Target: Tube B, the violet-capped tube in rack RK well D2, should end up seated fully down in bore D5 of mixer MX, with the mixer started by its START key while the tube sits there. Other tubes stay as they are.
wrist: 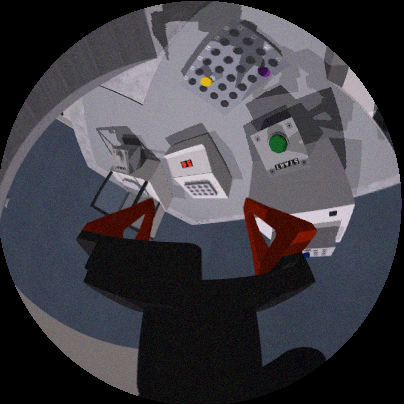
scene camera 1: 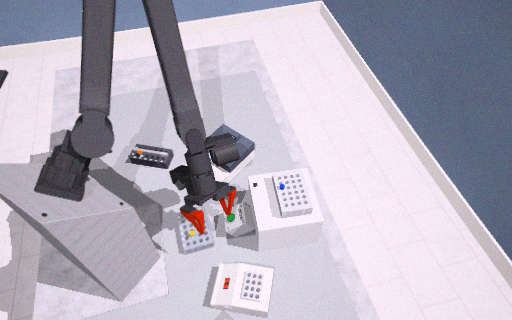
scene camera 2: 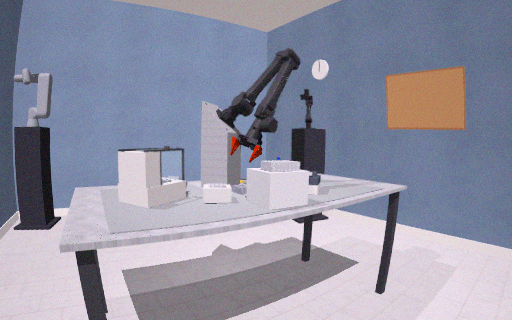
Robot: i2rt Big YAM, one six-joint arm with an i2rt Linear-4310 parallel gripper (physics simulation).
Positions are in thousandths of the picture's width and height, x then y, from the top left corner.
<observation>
In view: the gripper (scene camera 1: 421,702), a black rack (scene camera 1: 298,489), a mixer MX (scene camera 1: 565,680), a dark-lidded white device (scene camera 1: 440,542) and a glass-sided white instrument (scene camera 2: 292,558).
The gripper shows as well in the wrist view (wrist: 491,501). The mixer MX also shows in the wrist view (wrist: 796,481) and in scene camera 2 (scene camera 2: 548,577). The glass-sided white instrument is seen too in the wrist view (wrist: 296,472). The wrist view misses the black rack: it is out of frame. Scene camera 2 misses the black rack, which is hidden by the mixer MX.
</observation>
